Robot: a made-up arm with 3 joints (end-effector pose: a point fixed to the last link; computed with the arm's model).
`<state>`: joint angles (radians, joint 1 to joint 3).
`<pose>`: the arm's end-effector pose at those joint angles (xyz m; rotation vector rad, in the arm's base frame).
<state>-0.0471 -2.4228 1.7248</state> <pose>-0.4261 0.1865 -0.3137 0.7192 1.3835 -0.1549</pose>
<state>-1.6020 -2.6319 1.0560</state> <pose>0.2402 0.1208 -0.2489 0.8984 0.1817 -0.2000</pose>
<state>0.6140 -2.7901 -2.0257</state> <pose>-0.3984 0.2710 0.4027 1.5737 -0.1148 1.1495</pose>
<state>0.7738 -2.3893 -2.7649</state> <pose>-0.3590 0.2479 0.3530 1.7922 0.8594 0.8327</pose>
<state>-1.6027 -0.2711 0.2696</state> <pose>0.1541 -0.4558 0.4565 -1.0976 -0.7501 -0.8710</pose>
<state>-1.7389 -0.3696 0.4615</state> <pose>0.1513 -0.4694 0.4244 -1.0552 -0.6990 -0.8225</pose>
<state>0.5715 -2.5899 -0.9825</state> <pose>-0.6983 0.0070 0.3873 1.4650 -1.1981 1.8746</pose>
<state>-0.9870 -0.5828 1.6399</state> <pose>0.0682 -0.3933 -0.2417 -1.1666 0.6919 0.5957</pose>
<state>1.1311 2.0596 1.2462</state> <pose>-0.4752 0.2394 -0.3408 -0.6942 -0.9718 2.8971</pose>
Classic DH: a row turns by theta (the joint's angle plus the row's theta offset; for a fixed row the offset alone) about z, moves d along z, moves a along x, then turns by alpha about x. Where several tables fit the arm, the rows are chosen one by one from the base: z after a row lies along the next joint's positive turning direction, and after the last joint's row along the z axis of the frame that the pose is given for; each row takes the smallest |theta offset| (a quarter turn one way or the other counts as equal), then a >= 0, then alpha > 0; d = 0 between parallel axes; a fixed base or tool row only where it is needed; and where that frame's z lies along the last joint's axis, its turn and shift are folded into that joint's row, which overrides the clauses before.
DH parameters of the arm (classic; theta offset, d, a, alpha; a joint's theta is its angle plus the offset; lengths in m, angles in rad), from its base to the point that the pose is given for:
base (fixed): 0.0034 0.0699 -0.1989 -1.6082
joint 1: 0 -0.0634 0.0253 1.6082
joint 2: 0.1411 -0.06 0.169 -1.377
joint 3: -1.1916 -1.5729 -0.0374 -0.2538
tool (fixed): 1.4038 1.1889 0 0

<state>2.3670 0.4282 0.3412</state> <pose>-0.8373 -0.1704 -0.0370 0.1196 1.7957 2.0987</pose>
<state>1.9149 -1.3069 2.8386</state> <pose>-0.1377 -0.0971 0.4935 -1.9250 -1.7806 -0.5003</pose>
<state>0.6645 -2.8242 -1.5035</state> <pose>-0.5029 0.2133 0.4484 1.4838 -0.5896 1.4162</pose>
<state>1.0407 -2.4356 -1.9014</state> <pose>-0.3053 0.0946 0.5540 2.0759 0.0606 1.0408</pose>
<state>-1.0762 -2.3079 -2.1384</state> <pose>-0.5519 0.0578 -0.2529 0.1885 -0.5908 2.4957</pose>
